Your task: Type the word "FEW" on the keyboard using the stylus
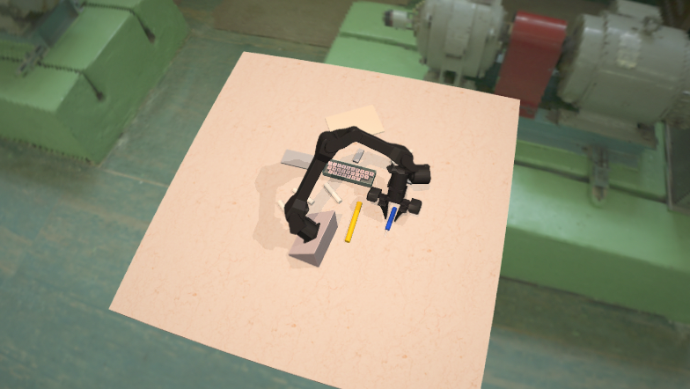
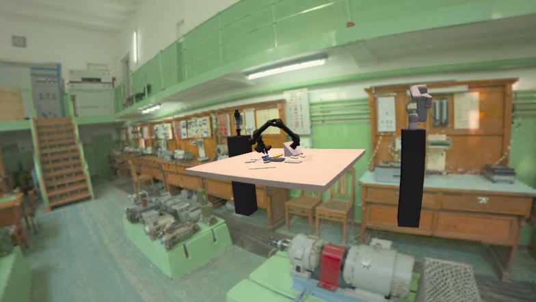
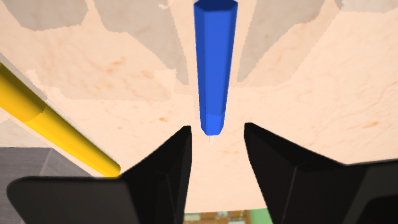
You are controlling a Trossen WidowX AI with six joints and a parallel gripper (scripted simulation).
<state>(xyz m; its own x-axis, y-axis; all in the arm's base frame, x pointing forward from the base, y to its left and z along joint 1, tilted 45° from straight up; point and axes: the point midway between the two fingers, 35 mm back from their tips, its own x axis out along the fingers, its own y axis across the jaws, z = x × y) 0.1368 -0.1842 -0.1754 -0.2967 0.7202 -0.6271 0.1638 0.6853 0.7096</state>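
The blue stylus is 2 cm below my gripper tip and 2 cm behind it. Round my gripper tip: yellow rod (13 cm to the left, 2 cm below, 2 cm behind); grey block (19 cm ahead, 3 cm to the right, 2 cm below); grey plate (39 cm to the left, 22 cm ahead, 3 cm below).
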